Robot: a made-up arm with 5 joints.
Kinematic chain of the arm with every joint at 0, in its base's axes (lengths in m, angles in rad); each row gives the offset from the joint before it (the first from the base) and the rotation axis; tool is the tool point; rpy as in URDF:
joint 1: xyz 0.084 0 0.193 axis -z
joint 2: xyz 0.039 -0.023 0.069 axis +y
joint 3: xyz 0.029 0 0.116 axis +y
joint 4: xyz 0.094 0 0.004 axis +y
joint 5: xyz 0.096 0.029 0 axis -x
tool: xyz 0 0 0 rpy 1.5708 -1.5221 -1.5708
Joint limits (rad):
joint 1: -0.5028..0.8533
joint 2: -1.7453..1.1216
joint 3: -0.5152..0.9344
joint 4: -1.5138..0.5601
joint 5: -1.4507..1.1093
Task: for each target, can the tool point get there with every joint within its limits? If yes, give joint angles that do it. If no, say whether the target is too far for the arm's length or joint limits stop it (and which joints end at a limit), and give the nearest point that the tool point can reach.
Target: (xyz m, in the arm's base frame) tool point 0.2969 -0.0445 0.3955
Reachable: yes | joints 0.2336 -0.3090 0.0822 0.3404 0.4228
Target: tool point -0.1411 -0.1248 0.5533
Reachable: no: too far | nearest point -0.0686 -0.0771 0.4683 | short by 0.121 m
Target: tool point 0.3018 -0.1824 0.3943
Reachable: yes | joints 0.7183 0.4413 -0.2091 -0.8753 -0.6126
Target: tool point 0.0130 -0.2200 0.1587
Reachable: no: joint limits stop it (at a limit: joint 1) | nearest point 0.1668 -0.0858 0.1587 | short by 0.204 m
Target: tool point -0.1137 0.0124 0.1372
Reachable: no: joint limits stop it (at a limit: joint 2, joint 3, joint 4) | nearest point -0.1362 0.0138 0.2836 | short by 0.148 m
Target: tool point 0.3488 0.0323 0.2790
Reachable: yes | joints -0.0989 0.2845 0.3771 -0.3262 -1.2288
